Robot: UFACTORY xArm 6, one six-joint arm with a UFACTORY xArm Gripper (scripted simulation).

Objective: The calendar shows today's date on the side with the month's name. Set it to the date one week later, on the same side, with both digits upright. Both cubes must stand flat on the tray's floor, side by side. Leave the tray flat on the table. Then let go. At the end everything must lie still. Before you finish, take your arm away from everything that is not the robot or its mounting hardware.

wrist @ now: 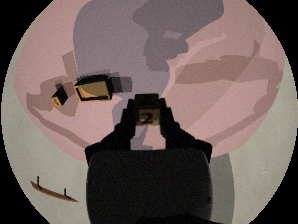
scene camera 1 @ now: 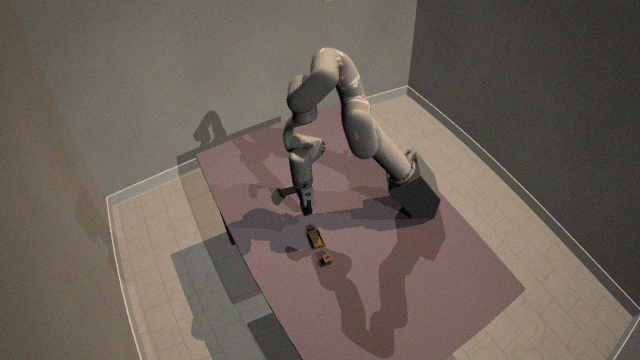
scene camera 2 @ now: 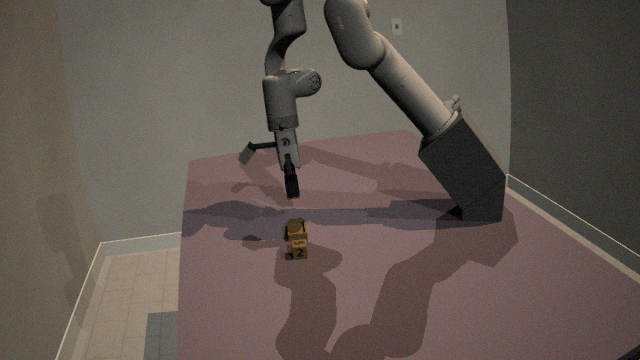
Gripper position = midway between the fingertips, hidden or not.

In view: the gripper (scene camera 2: 293, 193), a tray (wrist: 98, 89) and a cube (wrist: 146, 108).
The gripper is seen too in the wrist view (wrist: 147, 106).
